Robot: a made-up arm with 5 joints. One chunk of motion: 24 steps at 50 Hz.
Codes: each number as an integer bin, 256 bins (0 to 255) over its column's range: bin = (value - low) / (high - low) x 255, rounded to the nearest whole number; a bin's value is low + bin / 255 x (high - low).
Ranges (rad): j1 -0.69..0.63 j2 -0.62..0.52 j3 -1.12..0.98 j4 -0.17..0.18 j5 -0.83..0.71
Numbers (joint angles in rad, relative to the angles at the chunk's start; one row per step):
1: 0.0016 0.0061 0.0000 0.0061 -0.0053
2: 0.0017 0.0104 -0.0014 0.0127 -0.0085
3: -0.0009 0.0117 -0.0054 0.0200 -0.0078
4: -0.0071 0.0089 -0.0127 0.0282 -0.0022
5: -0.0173 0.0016 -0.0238 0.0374 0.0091
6: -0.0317 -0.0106 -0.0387 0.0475 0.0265
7: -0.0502 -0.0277 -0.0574 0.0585 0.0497
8: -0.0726 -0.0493 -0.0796 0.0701 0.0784
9: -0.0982 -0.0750 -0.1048 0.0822 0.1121
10: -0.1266 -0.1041 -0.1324 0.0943 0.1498
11: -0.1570 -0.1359 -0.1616 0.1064 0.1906
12: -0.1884 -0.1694 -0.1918 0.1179 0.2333
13: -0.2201 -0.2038 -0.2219 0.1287 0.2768
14: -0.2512 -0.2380 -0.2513 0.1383 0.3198
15: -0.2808 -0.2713 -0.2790 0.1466 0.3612
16: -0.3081 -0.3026 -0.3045 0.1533 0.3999
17: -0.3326 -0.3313 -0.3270 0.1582 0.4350
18: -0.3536 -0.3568 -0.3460 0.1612 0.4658
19: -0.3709 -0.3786 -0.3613 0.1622 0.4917
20: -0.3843 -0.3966 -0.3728 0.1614 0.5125
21: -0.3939 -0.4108 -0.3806 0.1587 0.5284
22: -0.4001 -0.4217 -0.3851 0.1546 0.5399
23: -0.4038 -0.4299 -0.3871 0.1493 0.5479
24: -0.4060 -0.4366 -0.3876 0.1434 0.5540
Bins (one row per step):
1: 134 140 136 128 137
2: 134 141 136 133 136
3: 133 141 135 138 136
4: 132 141 134 144 137
5: 130 139 133 151 139
6: 127 136 131 158 142
7: 124 132 129 166 146
8: 119 128 126 175 150
9: 114 122 123 184 156
10: 109 115 120 193 162
11: 103 108 116 201 169
12: 97 101 113 210 176
13: 91 93 109 218 183
14: 85 85 105 225 190
15: 79 78 102 231 197
16: 74 71 99 236 204
17: 69 65 96 239 209
18: 65 59 94 241 215
19: 62 54 92 242 219
20: 59 50 91 241 222
21: 57 47 90 239 225
22: 56 44 89 236 227
23: 55 43 89 233 228
24: 55 41 89 228 229

